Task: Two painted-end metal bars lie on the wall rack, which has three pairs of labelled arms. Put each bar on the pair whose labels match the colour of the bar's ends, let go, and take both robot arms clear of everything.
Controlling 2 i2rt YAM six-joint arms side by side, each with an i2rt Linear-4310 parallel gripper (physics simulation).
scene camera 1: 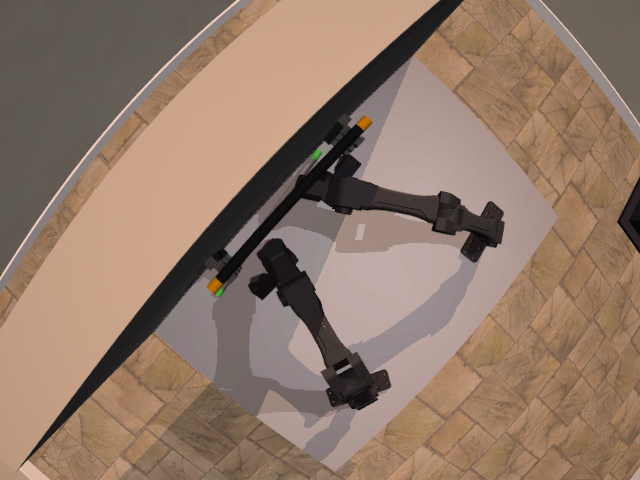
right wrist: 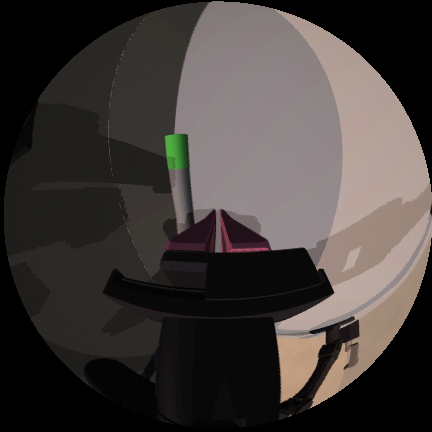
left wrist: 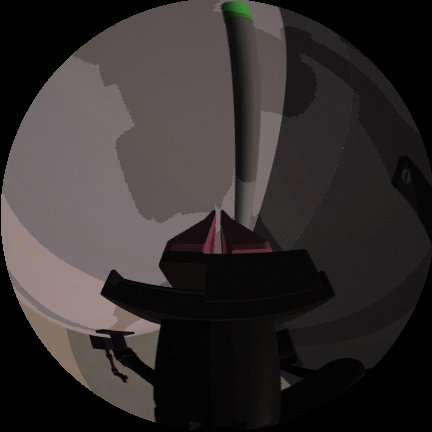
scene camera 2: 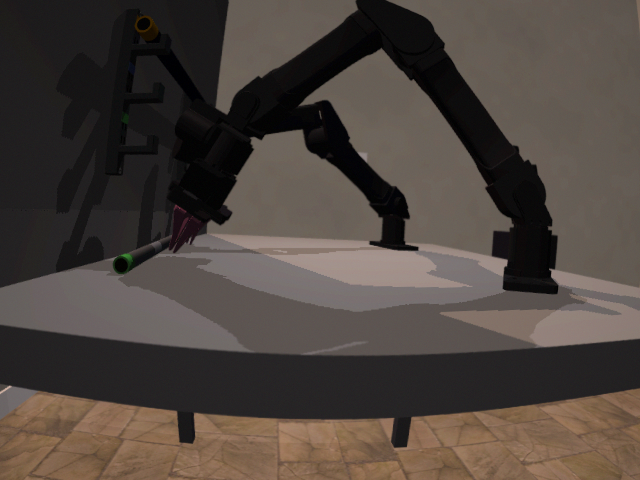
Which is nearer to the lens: the orange-ended black bar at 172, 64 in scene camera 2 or the green-ended grey bar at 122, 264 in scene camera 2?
The green-ended grey bar.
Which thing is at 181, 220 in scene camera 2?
My left gripper.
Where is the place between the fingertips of my right gripper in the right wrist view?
217, 214
